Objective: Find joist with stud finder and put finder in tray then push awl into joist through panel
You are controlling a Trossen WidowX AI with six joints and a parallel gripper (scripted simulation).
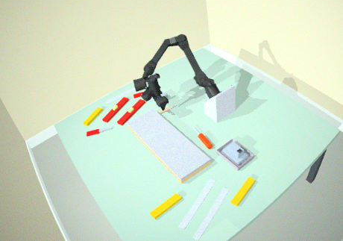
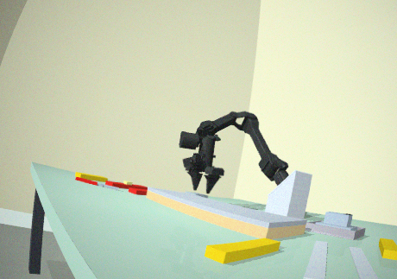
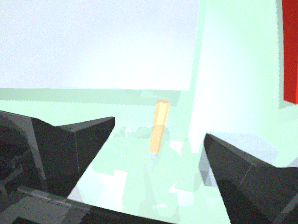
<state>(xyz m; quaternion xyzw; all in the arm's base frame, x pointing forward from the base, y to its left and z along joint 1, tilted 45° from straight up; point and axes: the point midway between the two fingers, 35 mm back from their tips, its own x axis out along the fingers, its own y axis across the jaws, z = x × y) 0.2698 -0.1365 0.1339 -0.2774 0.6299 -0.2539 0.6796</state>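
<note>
Right now my gripper tip is 60 mm past the thin wooden tool and 50 mm above it. Also, from my gripper tip: orange-handled awl: 290 mm to the left, 90 mm behind, 40 mm below; then small grey box: 110 mm to the right, 50 mm behind, 30 mm below; then grey tray: 520 mm to the left, 160 mm behind, 40 mm below.
</note>
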